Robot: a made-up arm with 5 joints. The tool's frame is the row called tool.
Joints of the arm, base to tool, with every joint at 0 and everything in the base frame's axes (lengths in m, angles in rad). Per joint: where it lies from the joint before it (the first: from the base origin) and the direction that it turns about. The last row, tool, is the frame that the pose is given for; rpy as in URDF.
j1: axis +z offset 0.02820 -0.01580 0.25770
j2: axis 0 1 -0.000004 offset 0.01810 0.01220 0.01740
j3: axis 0 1 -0.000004 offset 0.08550 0.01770 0.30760
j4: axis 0 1 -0.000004 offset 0.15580 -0.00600 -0.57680
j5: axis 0 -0.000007 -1 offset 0.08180 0.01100 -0.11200
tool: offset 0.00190 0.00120 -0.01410 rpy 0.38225 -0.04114 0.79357
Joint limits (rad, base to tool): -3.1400..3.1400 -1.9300..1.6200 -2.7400..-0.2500 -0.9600..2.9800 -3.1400..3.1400
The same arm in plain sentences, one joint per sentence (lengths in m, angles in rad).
The arm has five revolute joints in a row. What follows holds with every joint at zero, and every direction is one of the base frame's.
Joint 1 sits 0.0282 m along +x and 0.0158 m along -y and 0.2577 m along +z from the base frame's origin and rotates about +z, from -3.1400 to 3.1400 rad.
Joint 2 sits 0.0181 m along +x and 0.0122 m along +y and 0.0174 m along +z from joint 1 and rotates about +y, from -1.9300 to 1.6200 rad.
Joint 3 sits 0.0855 m along +x and 0.0177 m along +y and 0.3076 m along +z from joint 2 and rotates about +y, from -2.7400 to -0.2500 rad.
Joint 4 sits 0.1558 m along +x and 0.0060 m along -y and 0.5768 m along -z from joint 3 and rotates about +y, from -0.9600 to 2.9800 rad.
Joint 5 sits 0.0818 m along +x and 0.0110 m along +y and 0.1120 m along -z from joint 4 and rotates about -z, from -3.1400 to 3.1400 rad.
The tool frame, which is the frame that the pose is given for, sits 0.0019 m along +x and 0.0012 m along +y and 0.0141 m along -z from joint 5; its axes are the base frame's turned by roll 0.3822, pitch -0.0411 and yaw 0.7936 rad (as in URDF: about the fixed x, then y, then z).

